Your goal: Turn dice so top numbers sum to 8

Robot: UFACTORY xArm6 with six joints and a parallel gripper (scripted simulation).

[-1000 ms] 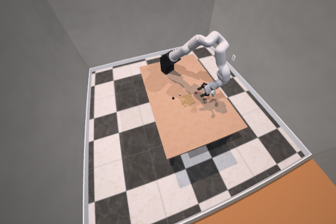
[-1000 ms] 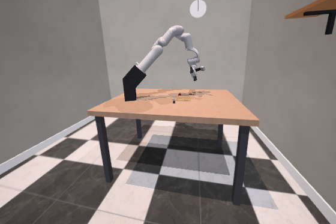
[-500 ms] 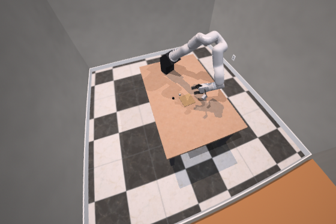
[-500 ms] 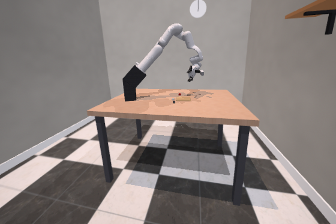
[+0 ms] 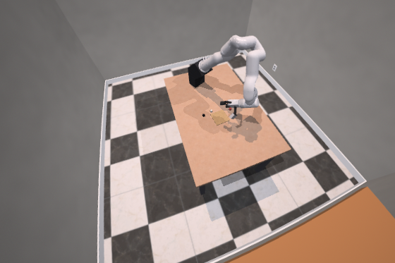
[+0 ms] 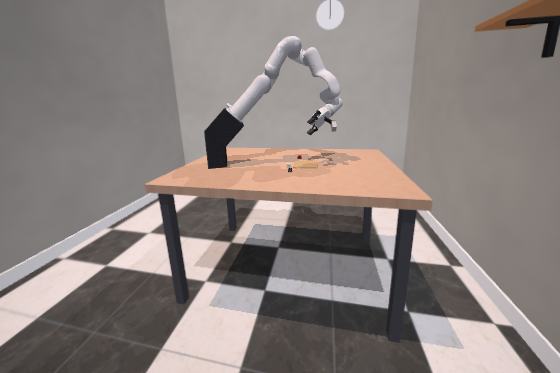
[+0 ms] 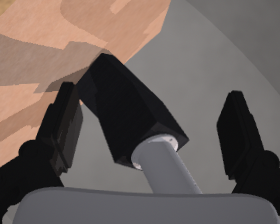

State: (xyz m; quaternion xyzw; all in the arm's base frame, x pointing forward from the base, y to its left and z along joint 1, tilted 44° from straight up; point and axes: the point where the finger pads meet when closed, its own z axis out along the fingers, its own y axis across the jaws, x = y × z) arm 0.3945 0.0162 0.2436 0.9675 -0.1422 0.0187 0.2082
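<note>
Now: the white die 210 mm below my hand, 100 mm behind it and 90 mm to the right of it. Round my hand: tan mat (220 mm below, 20 mm behind, 10 mm to the right); red die (210 mm below, 100 mm to the left, 100 mm behind).
</note>
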